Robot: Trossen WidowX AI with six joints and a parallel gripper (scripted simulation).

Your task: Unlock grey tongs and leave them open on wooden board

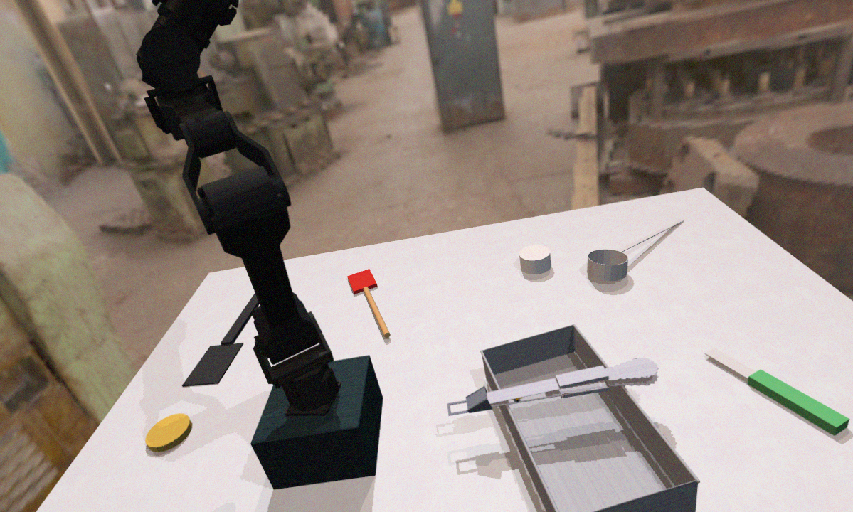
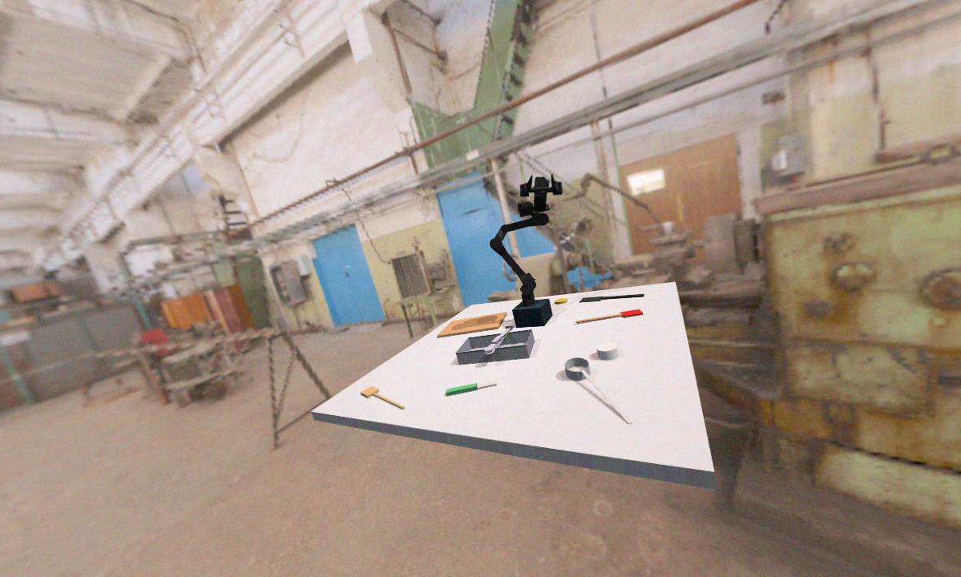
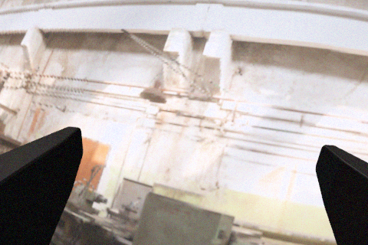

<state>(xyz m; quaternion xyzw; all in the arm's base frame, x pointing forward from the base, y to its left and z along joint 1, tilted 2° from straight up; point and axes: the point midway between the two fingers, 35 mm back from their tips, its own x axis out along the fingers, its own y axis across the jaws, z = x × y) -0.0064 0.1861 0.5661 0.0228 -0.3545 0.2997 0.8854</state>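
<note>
Right now my gripper tip is 650 mm above the grey roasting tin, 350 mm short of it and 190 mm to the left of it. The rest, counted from my gripper tip: yellow disc: 670 mm below, 310 mm behind, 200 mm to the right; then red-headed spatula: 670 mm below, 180 mm to the left, 60 mm behind; then black spatula: 680 mm below, 340 mm behind, 50 mm to the left.
</note>
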